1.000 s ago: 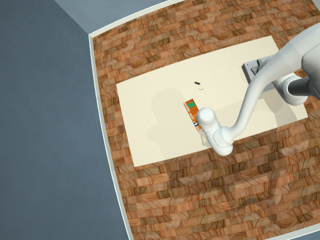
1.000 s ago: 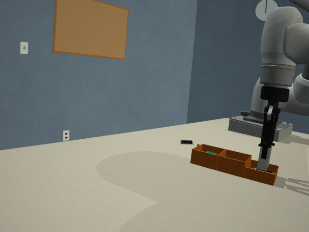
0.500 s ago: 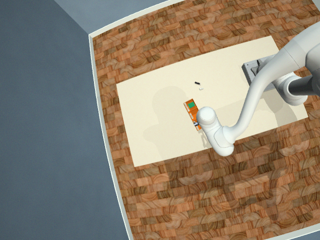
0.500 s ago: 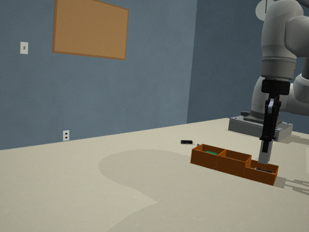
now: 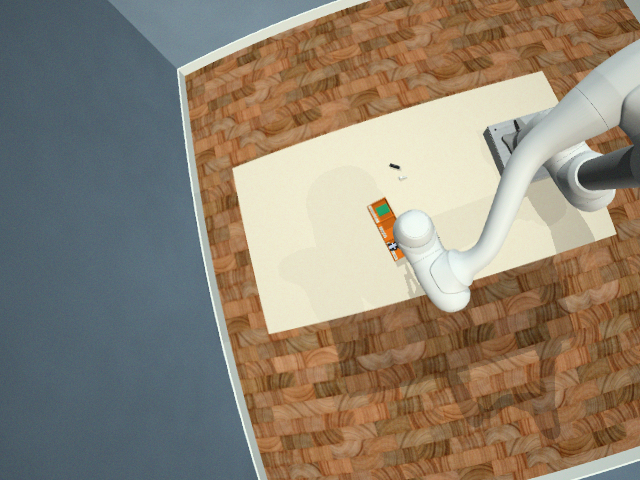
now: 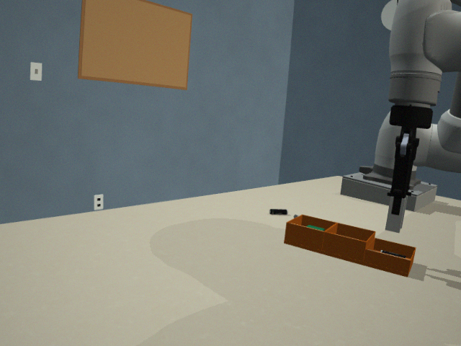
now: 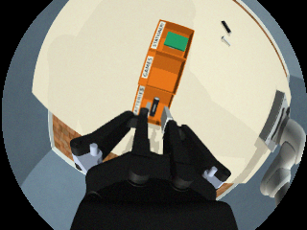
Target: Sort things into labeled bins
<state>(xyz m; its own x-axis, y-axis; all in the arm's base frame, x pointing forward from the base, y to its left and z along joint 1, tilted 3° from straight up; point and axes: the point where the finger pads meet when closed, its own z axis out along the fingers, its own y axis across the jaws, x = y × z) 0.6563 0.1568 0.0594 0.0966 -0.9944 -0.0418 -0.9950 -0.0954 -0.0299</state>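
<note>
Now: hand 12 cm past the black piece, 33 cm to the left of it and 9 cm above it. The rest, counted from my hand: green flat thing: 1 cm ahead, 17 cm to the right, 8 cm below; then white thing: 2 cm ahead, 16 cm to the right, 9 cm below; then joined orange bins: 2 cm ahead, 8 cm to the right, 8 cm below.
</note>
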